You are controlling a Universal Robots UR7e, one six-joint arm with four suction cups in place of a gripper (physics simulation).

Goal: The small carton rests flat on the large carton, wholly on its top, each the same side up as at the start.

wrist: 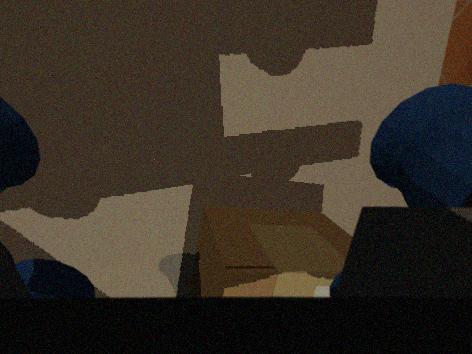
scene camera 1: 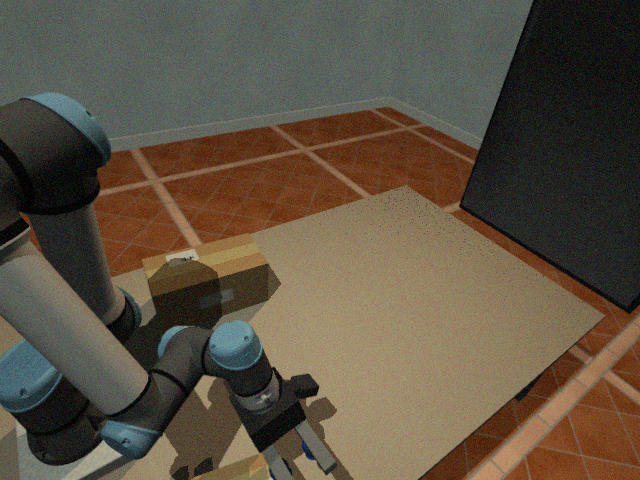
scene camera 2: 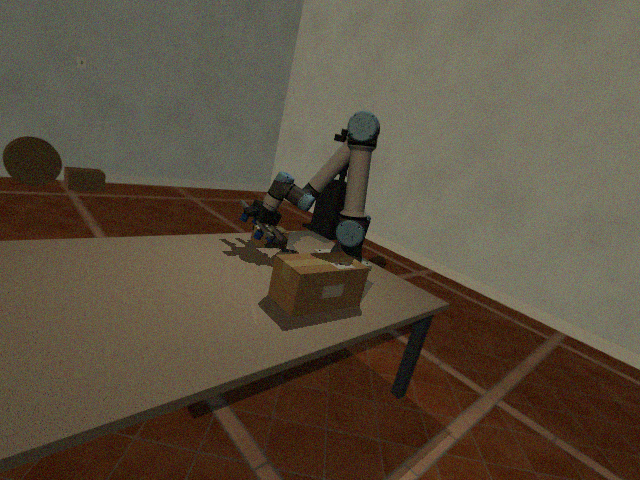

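Pixels of known places: hand at its tool point: [wrist: 210, 226] [scene camera 2: 255, 230]; arm's base at its link origin: [scene camera 1: 74, 426].
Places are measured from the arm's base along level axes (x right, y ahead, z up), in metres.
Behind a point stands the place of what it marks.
The large carton [scene camera 1: 209, 276] @(x -0.170, y 0.371, z 0.117 m) [scene camera 2: 313, 286] @(x -0.300, y 0.480, z 0.070 m) stands on the table [scene camera 1: 413, 295] @(x 0.064, y 0.941, z -0.032 m) [scene camera 2: 151, 295] @(x -0.040, y 0.882, z -0.032 m) near the arm's base, with a white label on top. The small carton [scene camera 1: 234, 469] @(x 0.265, y 0.241, z 0.045 m) [wrist: 270, 253] @(x 0.295, y 0.307, z 0.029 m) lies flat on the table at the near left edge, apart from the large one and mostly cut off in scene camera 1. My suction gripper [scene camera 1: 296, 452] [scene camera 2: 264, 233] @(x 0.259, y 0.344, z 0.056 m) hangs low just over and beside the small carton. Its blue cup [wrist: 394, 147] shows at the right of the wrist view. I cannot see a cup pressed onto the carton.
A tall dark panel [scene camera 1: 523, 143] stands beyond the table's right edge. The arm's dark base [scene camera 2: 328, 210] stands behind the large carton. The arm's elbow and forearm [scene camera 1: 175, 352] @(x 0.142, y 0.206, z 0.282 m) lie low between the two cartons. Tiled floor surrounds the table.
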